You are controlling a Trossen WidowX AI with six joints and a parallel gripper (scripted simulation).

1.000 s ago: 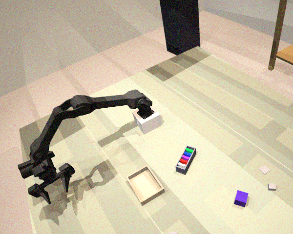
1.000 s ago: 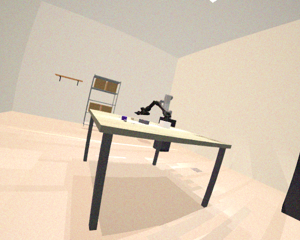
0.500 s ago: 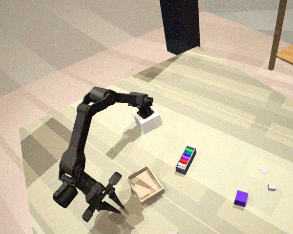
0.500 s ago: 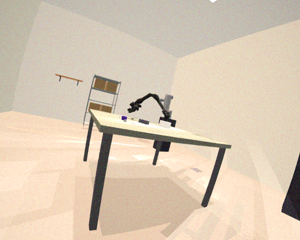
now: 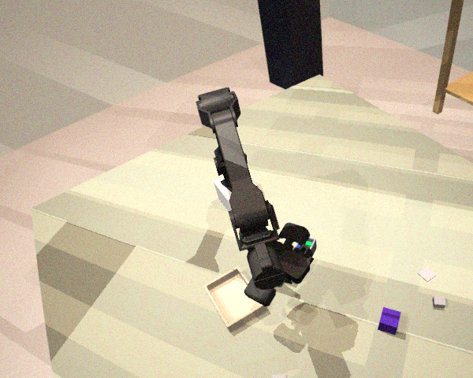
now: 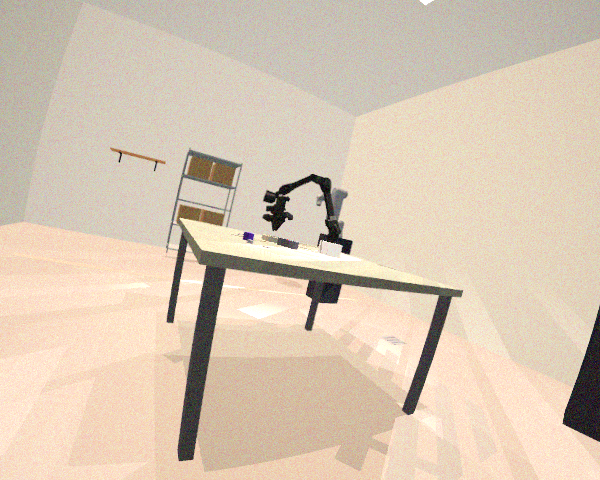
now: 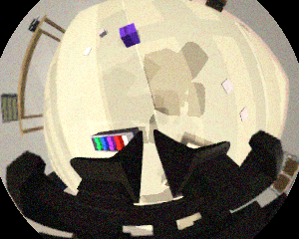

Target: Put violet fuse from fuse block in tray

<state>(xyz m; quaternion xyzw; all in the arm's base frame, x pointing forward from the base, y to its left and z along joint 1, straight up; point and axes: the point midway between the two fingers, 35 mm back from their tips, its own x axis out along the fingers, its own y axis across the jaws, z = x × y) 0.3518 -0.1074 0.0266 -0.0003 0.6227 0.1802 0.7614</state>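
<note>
The violet fuse is 70 mm to the left of my gripper tip, 60 mm behind it and 40 mm below it. Also, from my gripper tip: shallow tray (120 mm to the right, 90 mm behind, 70 mm below).
</note>
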